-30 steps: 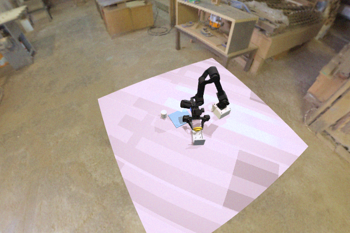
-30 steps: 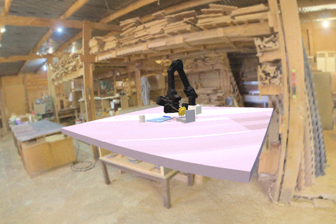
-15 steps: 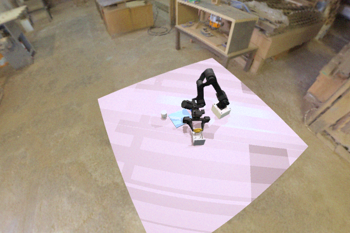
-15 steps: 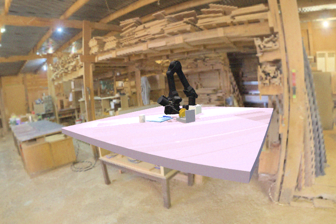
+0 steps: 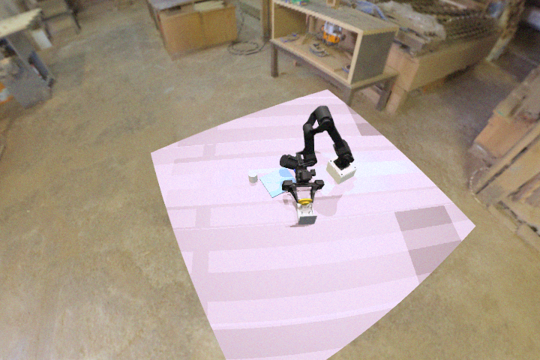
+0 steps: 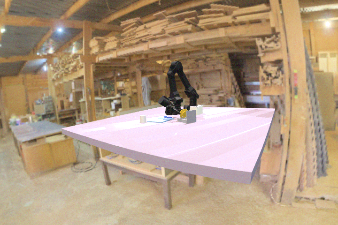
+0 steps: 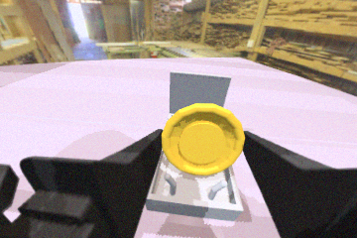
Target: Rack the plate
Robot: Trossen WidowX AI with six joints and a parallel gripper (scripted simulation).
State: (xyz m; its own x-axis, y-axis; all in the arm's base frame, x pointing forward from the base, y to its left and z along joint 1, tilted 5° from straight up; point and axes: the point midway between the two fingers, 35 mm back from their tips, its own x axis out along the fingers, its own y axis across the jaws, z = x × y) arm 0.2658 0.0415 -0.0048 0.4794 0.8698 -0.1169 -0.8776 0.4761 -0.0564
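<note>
The grey dish rack lies 3 cm below my gripper tip, 2 cm to the left of it and 1 cm ahead of it. Round my gripper tip: blue spoon: 21 cm to the right, 10 cm behind, 5 cm below; then yellow plate: 1 cm to the right; then light blue mat: 19 cm to the right, 5 cm below, 1 cm ahead.
</note>
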